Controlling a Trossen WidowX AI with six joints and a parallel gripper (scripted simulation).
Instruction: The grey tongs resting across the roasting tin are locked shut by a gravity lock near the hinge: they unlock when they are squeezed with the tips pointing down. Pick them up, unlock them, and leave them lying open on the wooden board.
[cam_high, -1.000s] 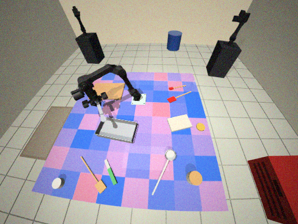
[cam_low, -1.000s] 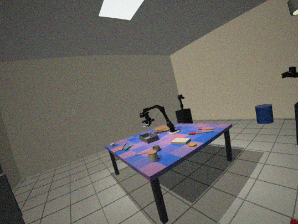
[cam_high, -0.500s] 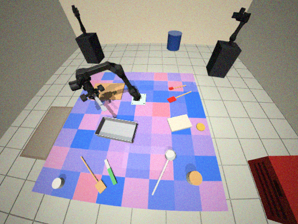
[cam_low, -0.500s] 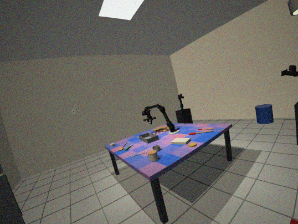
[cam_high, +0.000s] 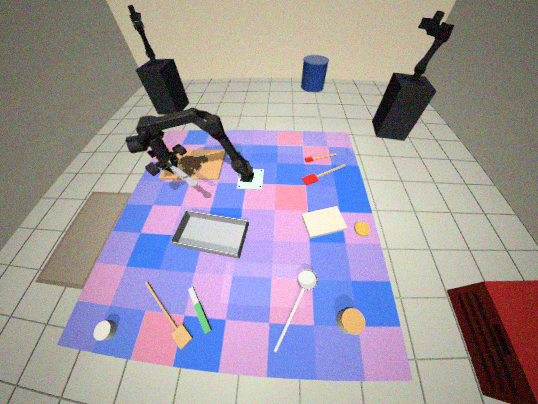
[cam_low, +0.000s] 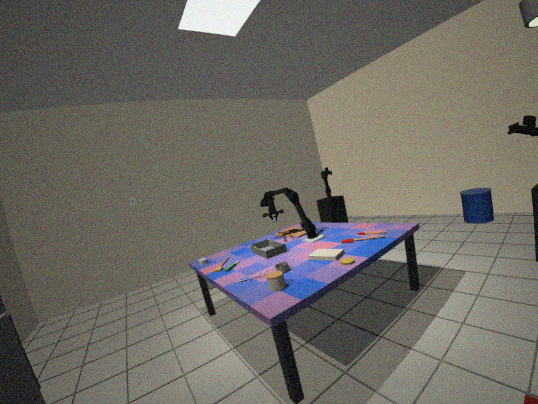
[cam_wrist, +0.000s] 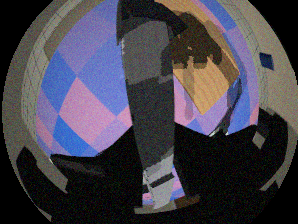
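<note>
Right now the wooden board is 200 mm behind my gripper tip, 40 mm to the right of it and 150 mm below it. Also, from my gripper tip: roasting tin: 220 mm ahead, 240 mm to the left, 130 mm below; then white cylinder: 680 mm ahead, 40 mm to the right, 140 mm below; then green-and-white tool: 520 mm ahead, 280 mm to the left, 150 mm below.
</note>
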